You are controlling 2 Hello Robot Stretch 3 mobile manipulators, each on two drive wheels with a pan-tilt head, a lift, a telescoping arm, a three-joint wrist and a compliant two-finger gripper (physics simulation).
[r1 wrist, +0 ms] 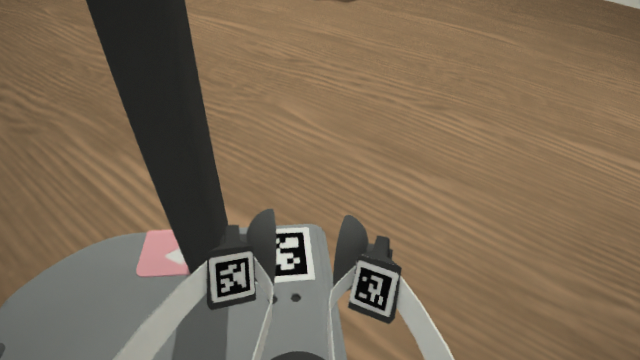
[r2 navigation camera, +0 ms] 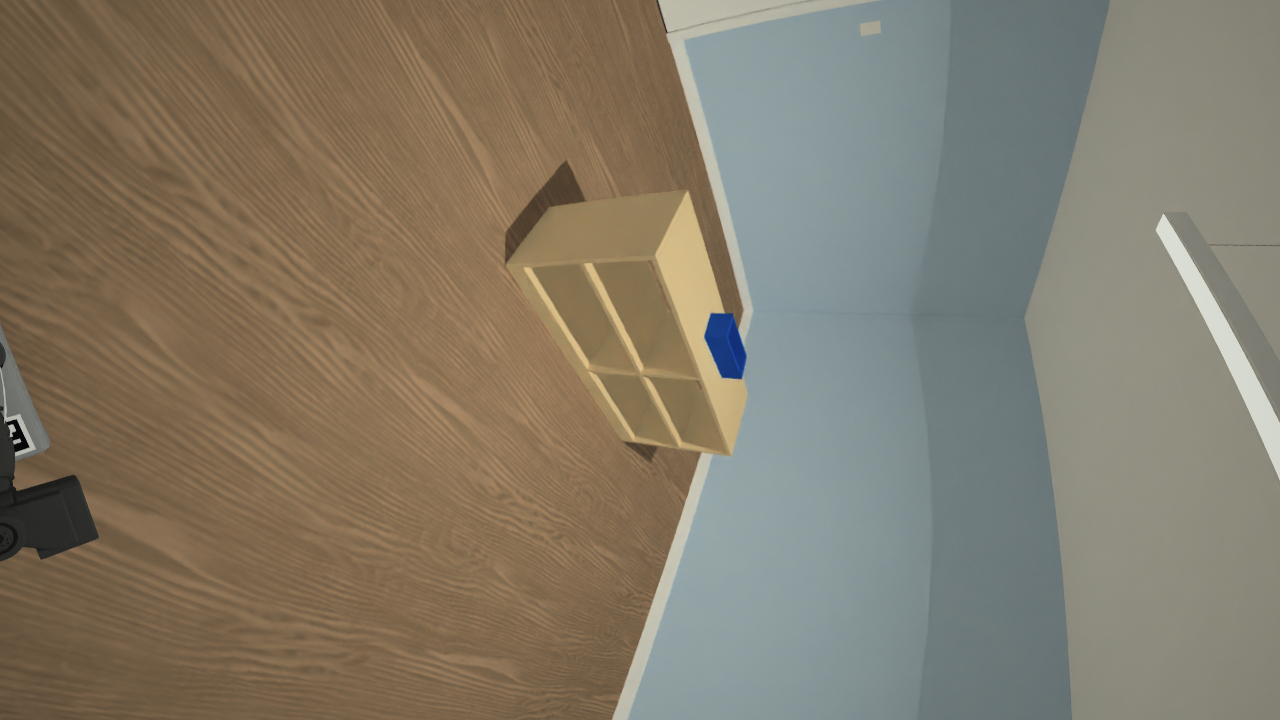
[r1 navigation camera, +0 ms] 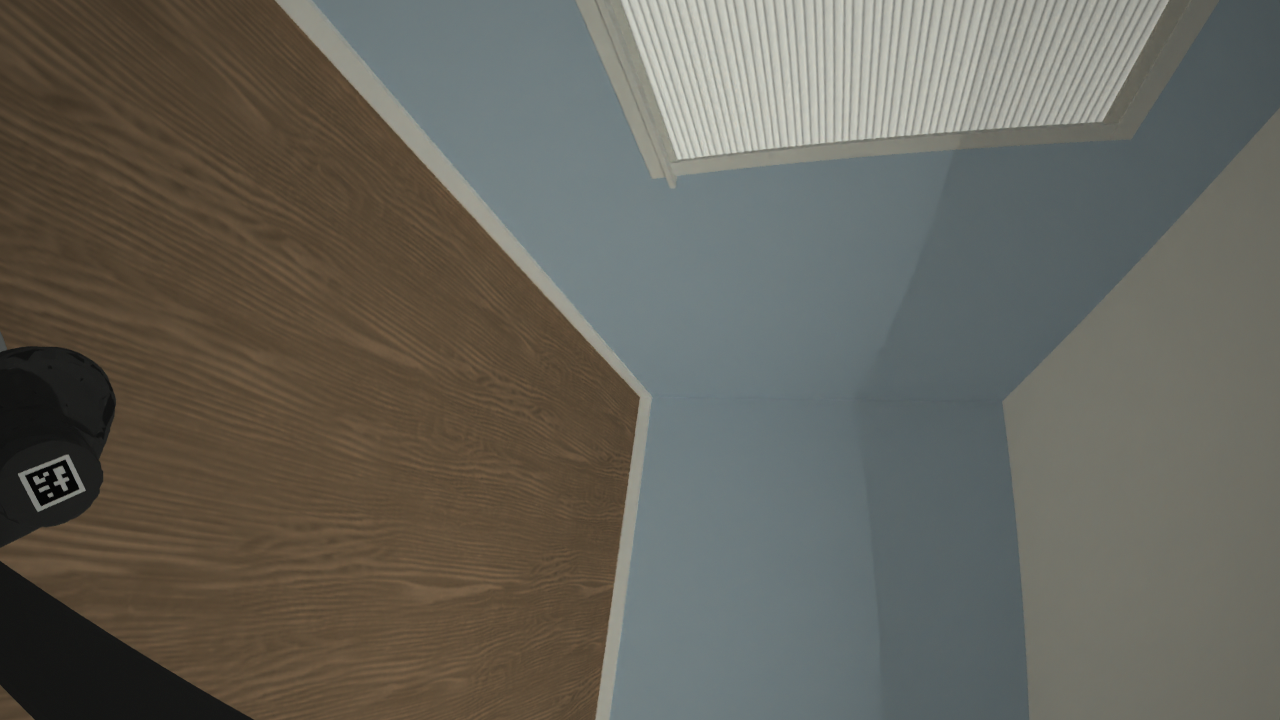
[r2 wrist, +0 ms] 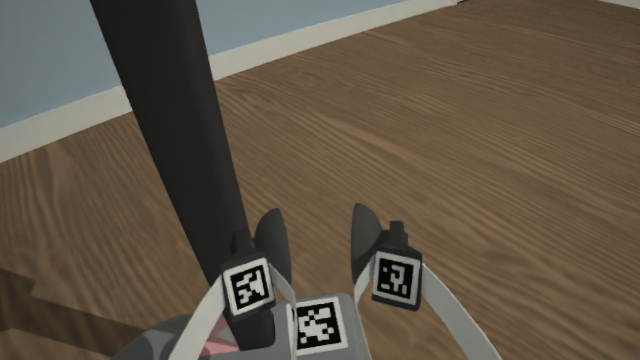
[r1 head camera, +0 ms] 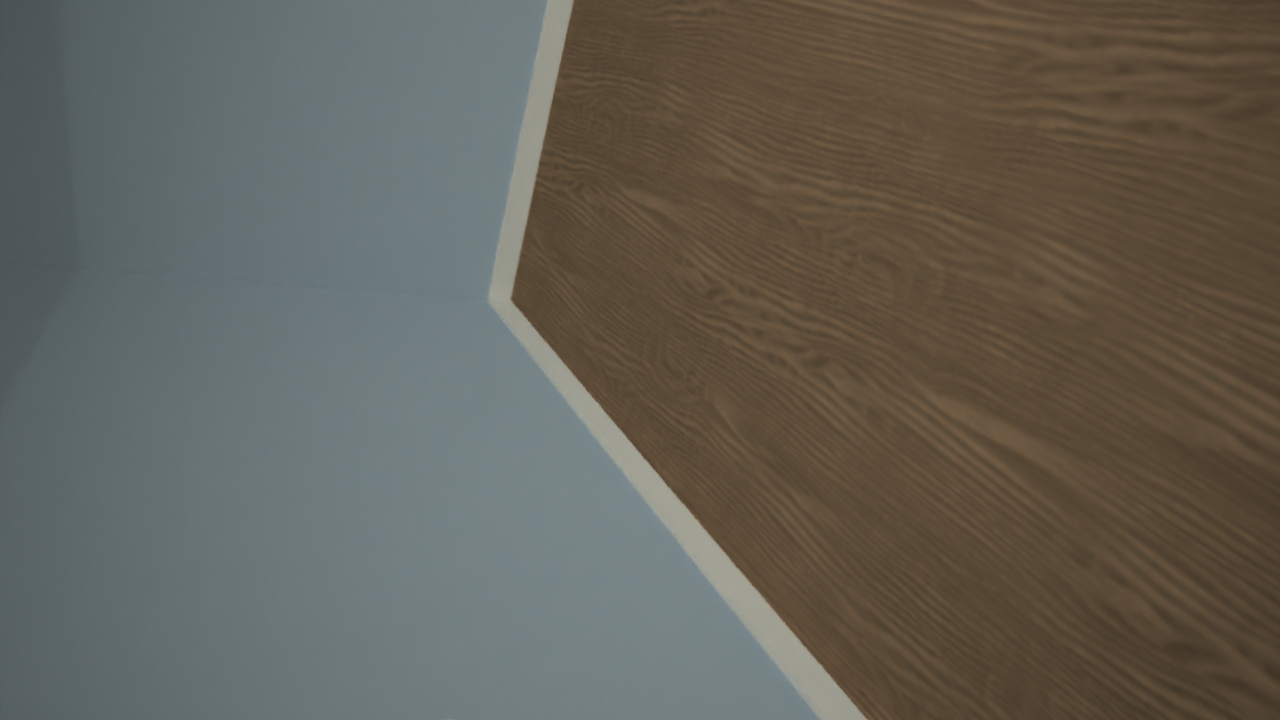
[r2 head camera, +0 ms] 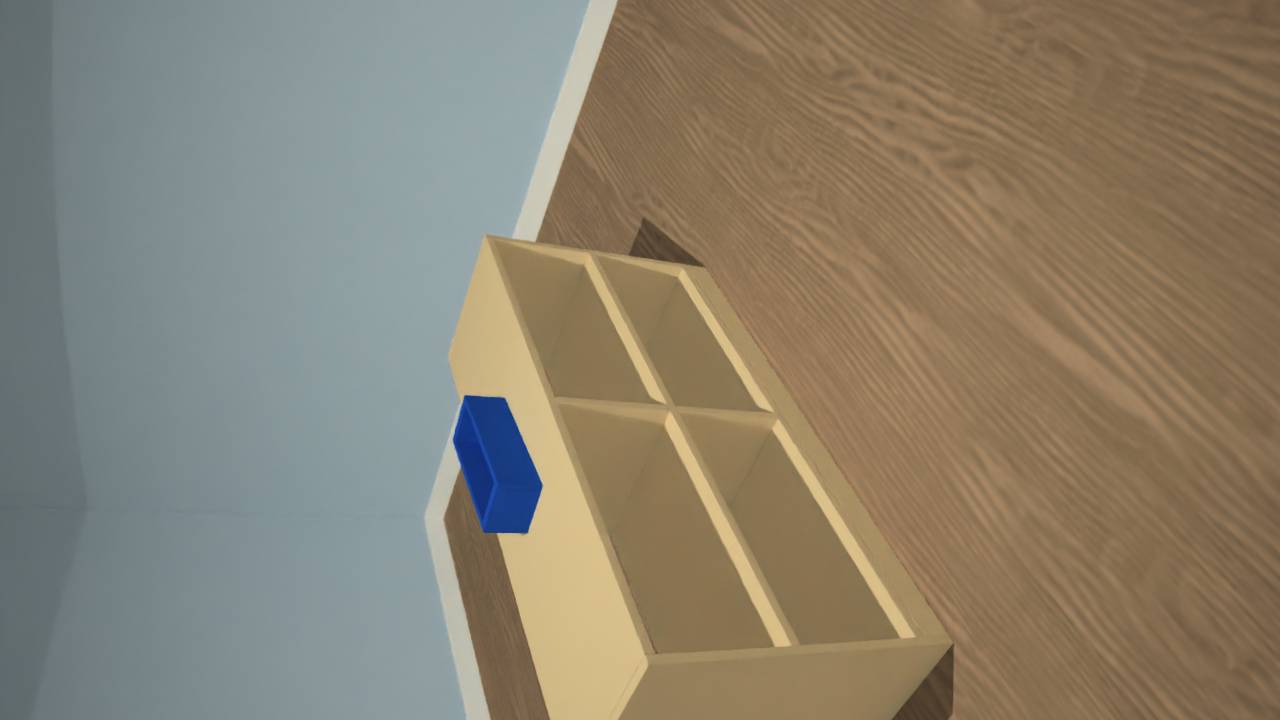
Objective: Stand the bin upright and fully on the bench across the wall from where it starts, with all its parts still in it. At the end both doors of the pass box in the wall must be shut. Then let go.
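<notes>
A blue open-topped box [r2 head camera: 517, 461] [r2 navigation camera: 721, 347] stands upright on top of a pale wooden shelf unit [r2 head camera: 572, 582] [r2 navigation camera: 687, 255]. Whether it is the task's bin, and whether it holds parts, I cannot tell. The benches, the wall's pass box and its doors do not show in these views. The r1 gripper [r1 wrist: 305, 245] is open with nothing between its fingers, above r1's own grey base. The r2 gripper [r2 wrist: 320, 242] is open with nothing between its fingers, above r2's own base. Neither gripper is near the blue box.
In the r1 navigation camera, a window [r1 navigation camera: 895, 71] is in the blue wall, near a room corner. The shelf unit has open compartments and stands near a corner in r2's views. A lamp bar [r2 navigation camera: 1226, 344] hangs overhead. Dark masts [r1 wrist: 160, 125] [r2 wrist: 170, 125] rise beside both grippers.
</notes>
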